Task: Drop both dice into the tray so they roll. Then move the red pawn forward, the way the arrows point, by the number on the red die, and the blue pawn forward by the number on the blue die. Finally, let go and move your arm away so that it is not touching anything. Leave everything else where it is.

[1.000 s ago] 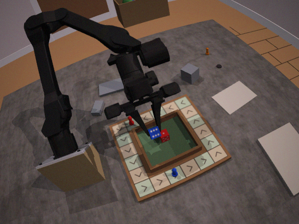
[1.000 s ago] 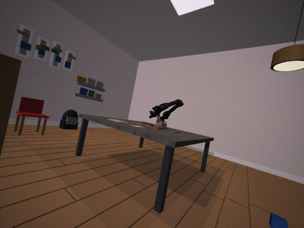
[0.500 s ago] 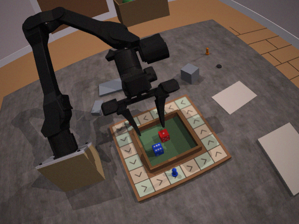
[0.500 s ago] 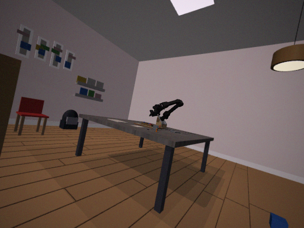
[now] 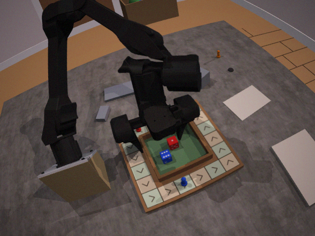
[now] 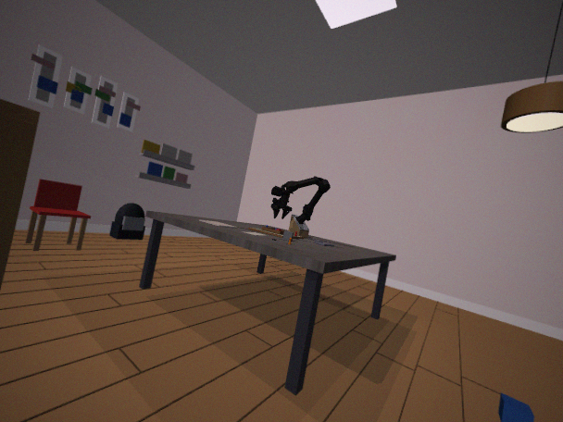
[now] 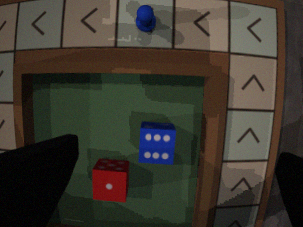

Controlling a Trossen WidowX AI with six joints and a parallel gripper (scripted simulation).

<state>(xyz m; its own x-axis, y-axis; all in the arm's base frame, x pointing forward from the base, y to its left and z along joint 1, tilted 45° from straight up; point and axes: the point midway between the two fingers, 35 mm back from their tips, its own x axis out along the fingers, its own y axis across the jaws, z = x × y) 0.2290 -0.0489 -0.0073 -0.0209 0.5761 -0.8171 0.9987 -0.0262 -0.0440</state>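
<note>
Now: the red pawn 150 mm to the left of my gripper tip, 80 mm below it and 30 mm behind it. The rest, counted from my gripper tip: blue pawn 80 mm below, 70 mm to the right, 20 mm ahead; green tray 100 mm below, 40 mm to the left, 40 mm ahead; die 80 mm below, 20 mm to the left, 10 mm ahead.
</note>
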